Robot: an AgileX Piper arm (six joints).
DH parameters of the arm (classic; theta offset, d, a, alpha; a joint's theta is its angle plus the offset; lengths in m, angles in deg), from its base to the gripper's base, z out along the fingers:
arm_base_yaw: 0 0.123 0 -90
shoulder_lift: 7.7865 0 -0.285 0
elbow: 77.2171 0 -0.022 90
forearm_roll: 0 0.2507 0 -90
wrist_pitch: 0 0 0 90
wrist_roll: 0 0.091 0 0
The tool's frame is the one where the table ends.
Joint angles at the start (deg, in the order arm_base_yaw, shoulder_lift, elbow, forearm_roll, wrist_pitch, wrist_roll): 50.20 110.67 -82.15 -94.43 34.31 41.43
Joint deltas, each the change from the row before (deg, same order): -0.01 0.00 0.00 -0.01 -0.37 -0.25; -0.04 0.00 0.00 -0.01 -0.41 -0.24; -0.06 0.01 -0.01 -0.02 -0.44 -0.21; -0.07 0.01 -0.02 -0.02 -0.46 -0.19; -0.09 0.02 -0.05 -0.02 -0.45 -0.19; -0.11 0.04 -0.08 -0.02 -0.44 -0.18; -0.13 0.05 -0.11 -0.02 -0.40 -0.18; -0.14 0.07 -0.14 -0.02 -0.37 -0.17; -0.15 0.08 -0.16 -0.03 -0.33 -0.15; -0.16 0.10 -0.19 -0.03 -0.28 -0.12
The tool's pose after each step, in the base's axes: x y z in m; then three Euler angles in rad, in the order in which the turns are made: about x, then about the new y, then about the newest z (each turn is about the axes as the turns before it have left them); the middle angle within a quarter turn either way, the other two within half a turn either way. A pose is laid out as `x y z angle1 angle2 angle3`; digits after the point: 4 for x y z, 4 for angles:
0.3240 0.3096 0.2672 -2.4503 1.1828 1.2611
0.3240 0.3100 0.2670 -2.4418 1.1771 1.2491
0.3241 0.3103 0.2668 -2.4332 1.1713 1.2375
0.3243 0.3106 0.2666 -2.4244 1.1653 1.2263
0.3246 0.3108 0.2666 -2.4161 1.1599 1.2158
0.3251 0.3110 0.2665 -2.4084 1.1549 1.2063
0.3258 0.3111 0.2666 -2.4017 1.1509 1.1979
0.3267 0.3112 0.2666 -2.3957 1.1475 1.1905
0.3276 0.3112 0.2668 -2.3903 1.1450 1.1841
0.3287 0.3111 0.2669 -2.3859 1.1435 1.1792

